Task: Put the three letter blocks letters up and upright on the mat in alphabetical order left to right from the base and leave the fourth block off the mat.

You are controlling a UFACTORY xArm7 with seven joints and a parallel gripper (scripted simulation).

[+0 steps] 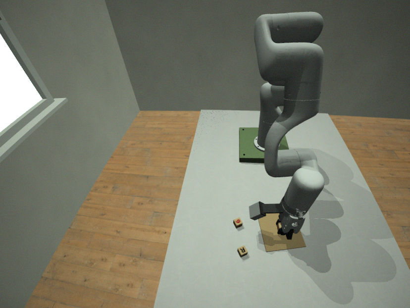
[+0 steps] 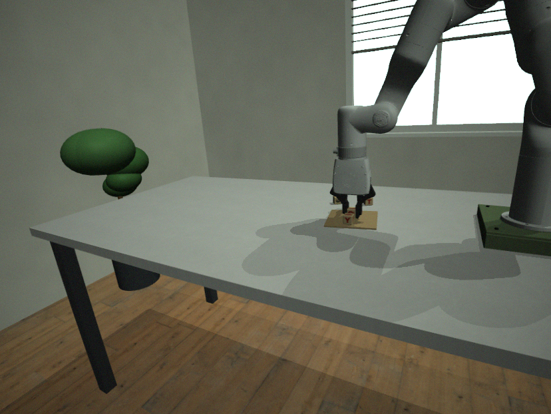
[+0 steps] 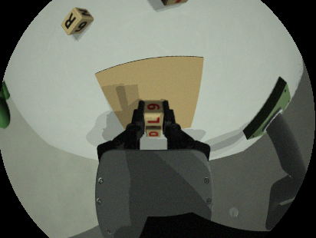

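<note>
The tan mat lies 3 cm below my hand.
</note>
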